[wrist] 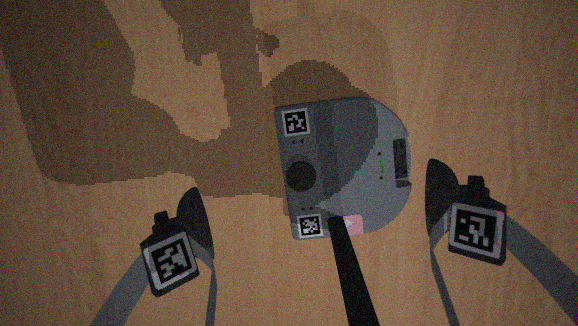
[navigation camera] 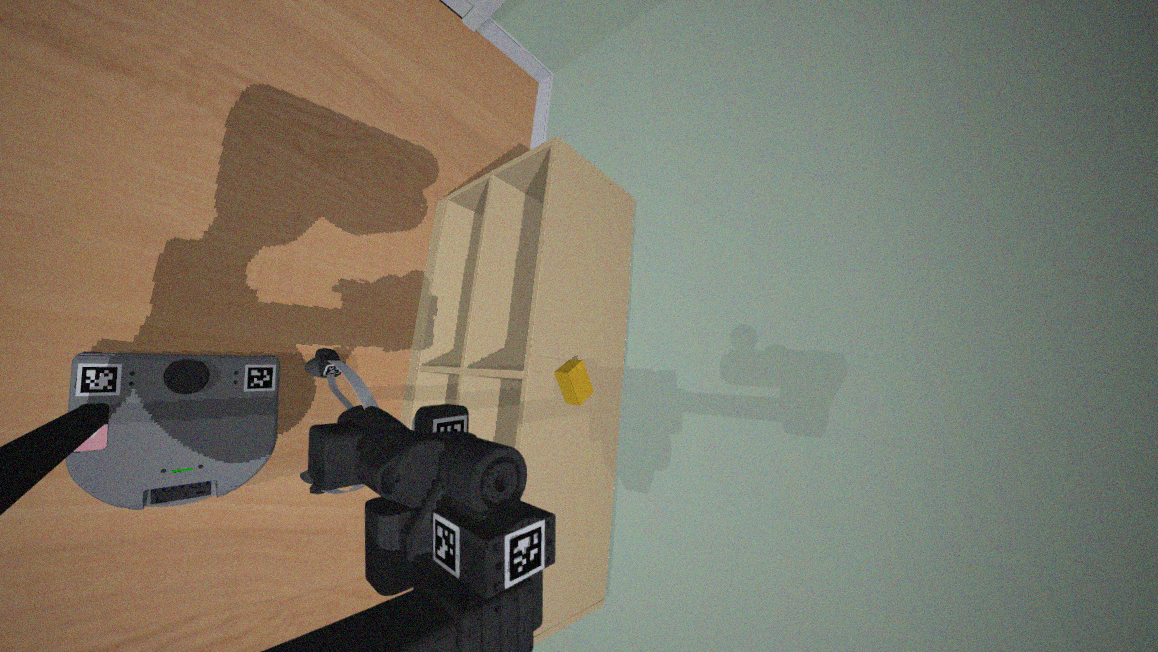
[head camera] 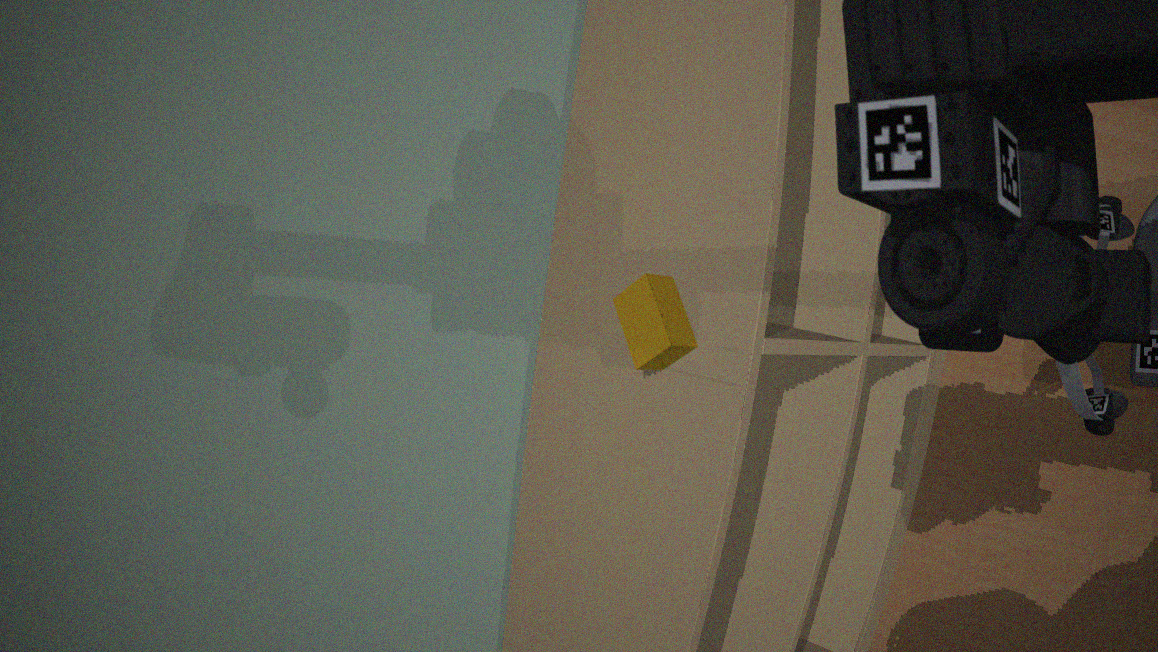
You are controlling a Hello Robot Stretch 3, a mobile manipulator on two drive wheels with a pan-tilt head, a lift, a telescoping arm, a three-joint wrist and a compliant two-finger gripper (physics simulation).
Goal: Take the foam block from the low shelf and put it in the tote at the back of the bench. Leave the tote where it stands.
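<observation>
A yellow foam block lies on the top board of the low wooden shelf, near its middle. My gripper is open, its fingers wide apart with nothing between them. It is on the open front side of the shelf, above the floor and between the shelf and my base, apart from the block. In the navigation camera the wrist partly hides one finger and part of the shelf. The block does not show in the wrist view. The tote and the bench do not show in these views.
A green wall stands behind the shelf. My grey base is on the wooden floor in front of the shelf. The shelf has open compartments with a divider. A white baseboard runs past the shelf's far end.
</observation>
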